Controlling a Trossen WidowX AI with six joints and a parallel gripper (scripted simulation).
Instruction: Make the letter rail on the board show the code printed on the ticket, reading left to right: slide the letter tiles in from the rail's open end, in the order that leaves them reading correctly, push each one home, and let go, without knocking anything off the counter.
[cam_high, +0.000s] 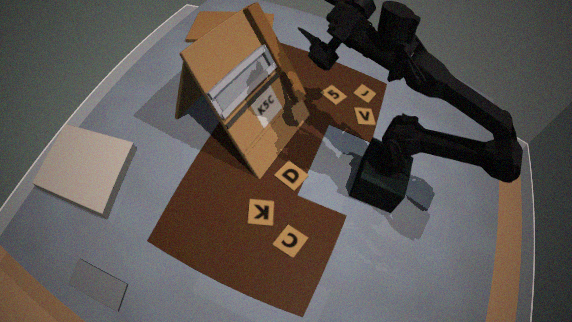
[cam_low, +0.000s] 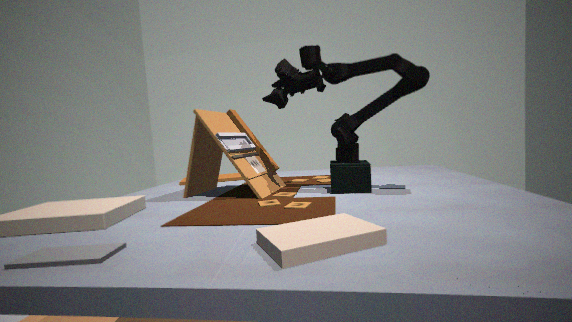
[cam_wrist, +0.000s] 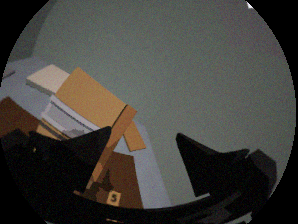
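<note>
My gripper tip is 6 cm short of the white ticket, 7 cm to the right of it and 25 cm above it. Also, from my gripper tip: thin grey plate: 33 cm ahead, 59 cm to the left, 35 cm below; brown mat: 5 cm behind, 10 cm to the left, 35 cm below; beige block: 51 cm ahead, 32 cm to the left, 33 cm below.
</note>
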